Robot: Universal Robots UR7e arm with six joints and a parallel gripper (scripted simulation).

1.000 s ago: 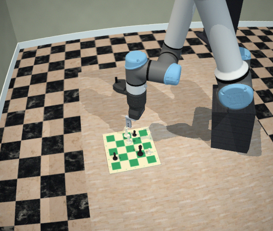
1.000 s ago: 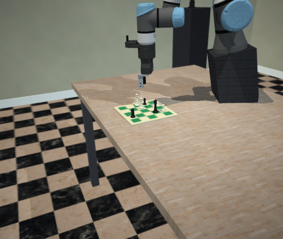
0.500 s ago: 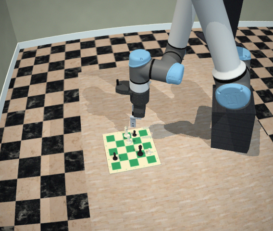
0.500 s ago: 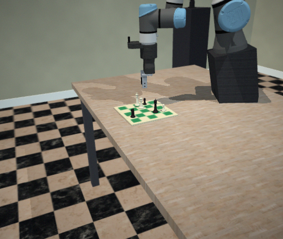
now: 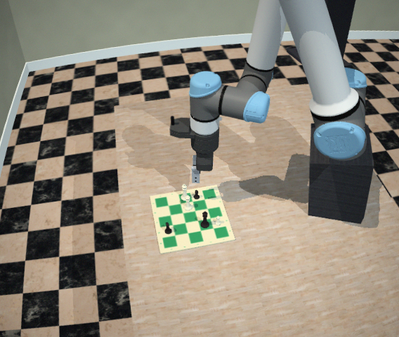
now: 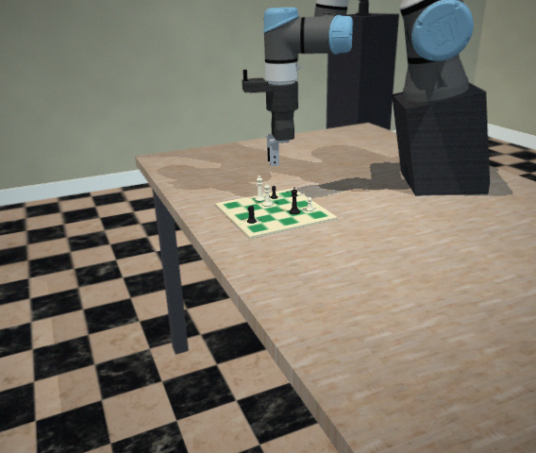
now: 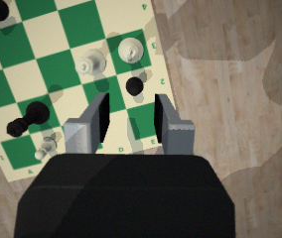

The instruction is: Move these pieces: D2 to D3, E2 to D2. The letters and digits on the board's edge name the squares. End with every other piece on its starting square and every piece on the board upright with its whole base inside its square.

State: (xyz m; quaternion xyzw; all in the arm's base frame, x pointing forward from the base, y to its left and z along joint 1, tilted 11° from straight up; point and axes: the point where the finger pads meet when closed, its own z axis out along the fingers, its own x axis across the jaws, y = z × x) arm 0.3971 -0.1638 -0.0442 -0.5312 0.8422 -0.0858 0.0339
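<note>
The tall white piece is 30 mm ahead of my hand, 10 mm to the right of it and 80 mm below it. Round my hand: black pawn 100 mm below; then green-and-cream board 50 mm ahead, 60 mm to the left, 110 mm below; then small white piece 20 mm behind, 120 mm to the left, 100 mm below.
</note>
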